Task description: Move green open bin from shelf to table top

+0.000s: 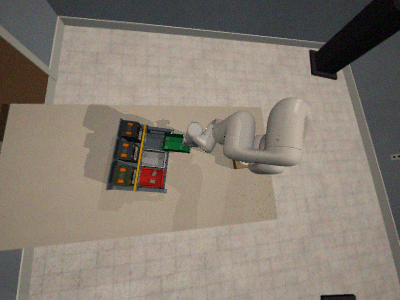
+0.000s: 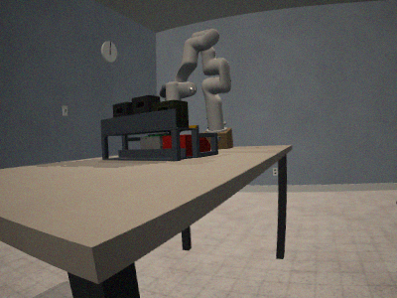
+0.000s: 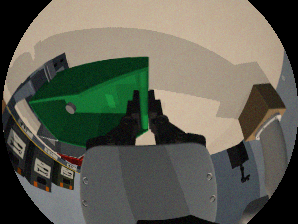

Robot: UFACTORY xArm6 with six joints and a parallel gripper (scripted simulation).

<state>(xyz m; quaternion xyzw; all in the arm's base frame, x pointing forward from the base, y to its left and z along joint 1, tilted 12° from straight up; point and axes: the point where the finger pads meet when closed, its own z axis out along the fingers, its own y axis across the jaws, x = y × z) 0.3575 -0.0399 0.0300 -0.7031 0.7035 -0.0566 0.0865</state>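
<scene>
My hand is 80 mm short of the green open bin and 10 mm above it. The rest, counted from my hand: yellow strip: 280 mm ahead, 110 mm to the left, 40 mm above; red bin: 220 mm ahead, 230 mm to the left, 20 mm below; grey bin: 230 mm ahead, 110 mm to the left, 20 mm below.
</scene>
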